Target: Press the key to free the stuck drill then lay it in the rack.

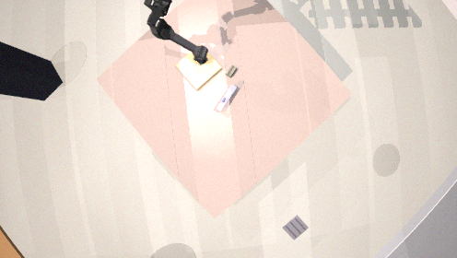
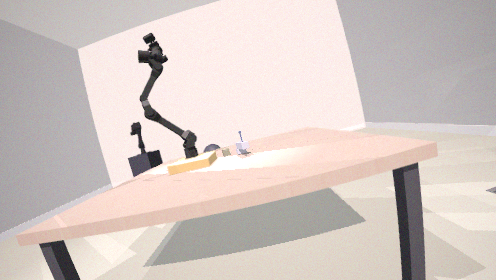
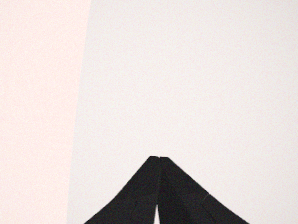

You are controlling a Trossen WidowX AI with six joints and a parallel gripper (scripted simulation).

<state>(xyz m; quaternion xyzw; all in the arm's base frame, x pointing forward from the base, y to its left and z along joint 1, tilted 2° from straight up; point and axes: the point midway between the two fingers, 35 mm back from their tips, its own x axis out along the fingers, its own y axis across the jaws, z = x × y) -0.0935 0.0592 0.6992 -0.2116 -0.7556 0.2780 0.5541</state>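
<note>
My gripper tip is now 400 mm short of the dark blue key, 120 mm to the left of it and 680 mm above it. From my gripper tip the other things lie so: dark block: 260 mm ahead, 40 mm to the left, 760 mm below; then drill: 380 mm ahead, 70 mm to the right, 720 mm below.
</note>
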